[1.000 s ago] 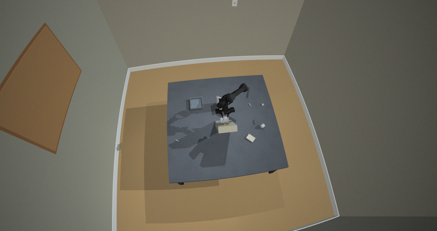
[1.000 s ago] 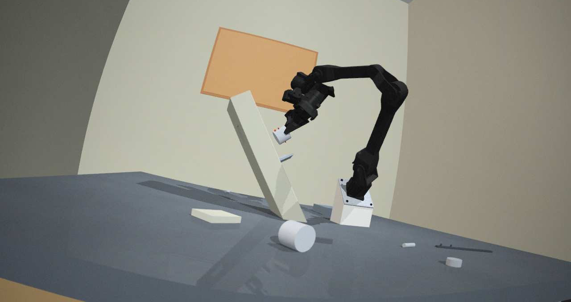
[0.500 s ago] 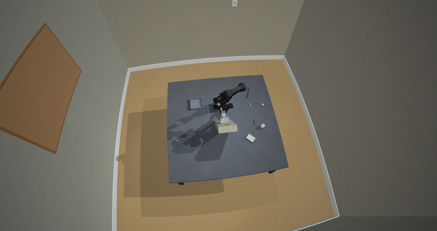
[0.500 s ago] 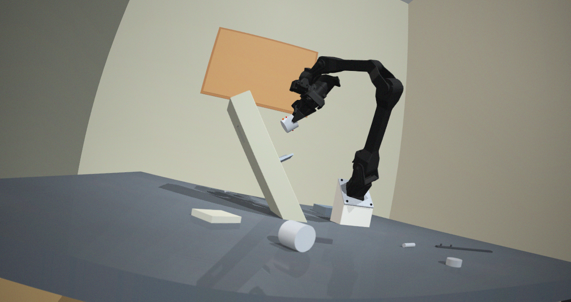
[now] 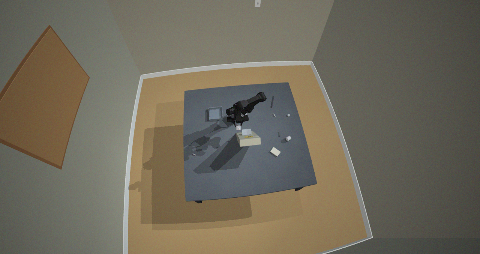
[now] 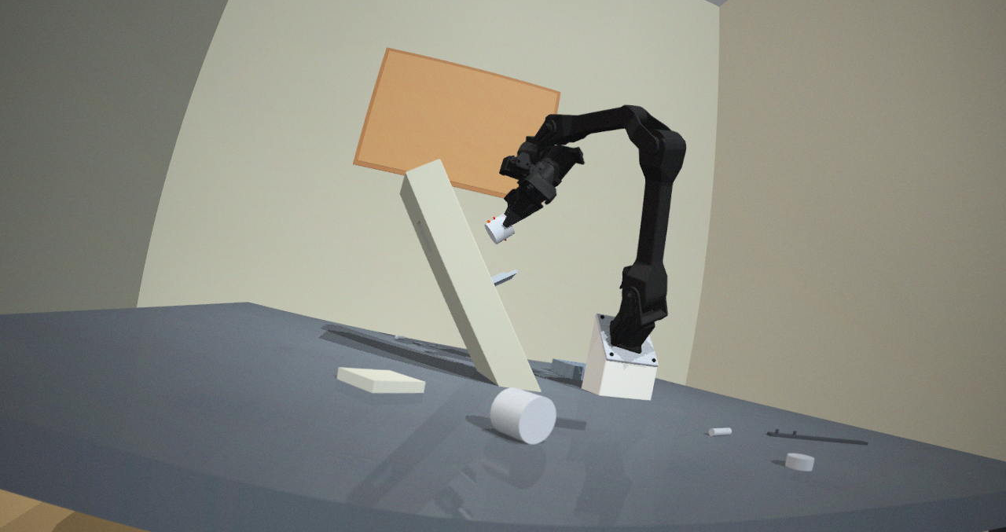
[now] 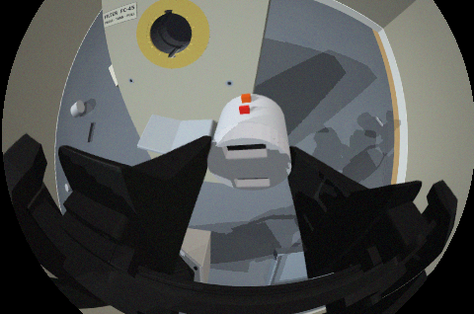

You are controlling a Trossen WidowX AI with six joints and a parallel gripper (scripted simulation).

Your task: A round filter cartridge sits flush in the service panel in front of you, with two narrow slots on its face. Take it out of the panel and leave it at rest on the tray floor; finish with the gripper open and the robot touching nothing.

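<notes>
Right now the grey tray is 300 mm behind my gripper tip, 240 mm to the right of it and 270 mm below it. Round my gripper tip: cream service panel (60 mm ahead, 90 mm to the left, 110 mm below); then grey shelf (80 mm to the left, 120 mm below); then round filter cartridge (right at my gripper tip).
</notes>
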